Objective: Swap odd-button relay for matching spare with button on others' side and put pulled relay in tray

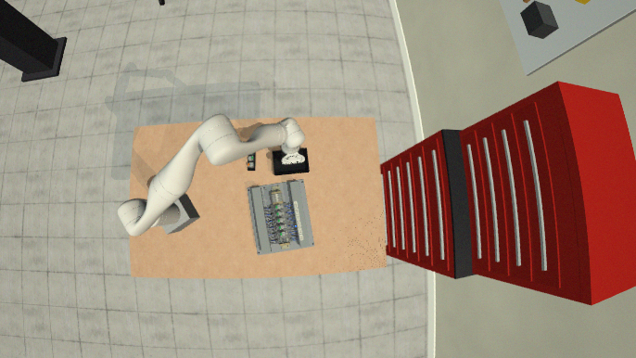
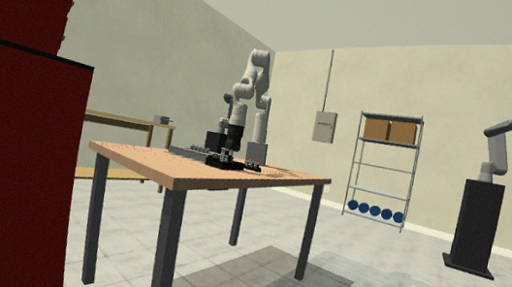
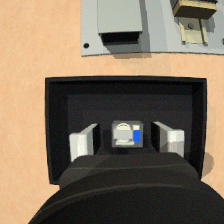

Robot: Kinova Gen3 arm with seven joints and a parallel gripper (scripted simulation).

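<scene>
Right now my hand is 30 mm above the black tray. Also, from my hand: small black spare holder (190 mm behind, 30 mm to the left, 40 mm below).
</scene>
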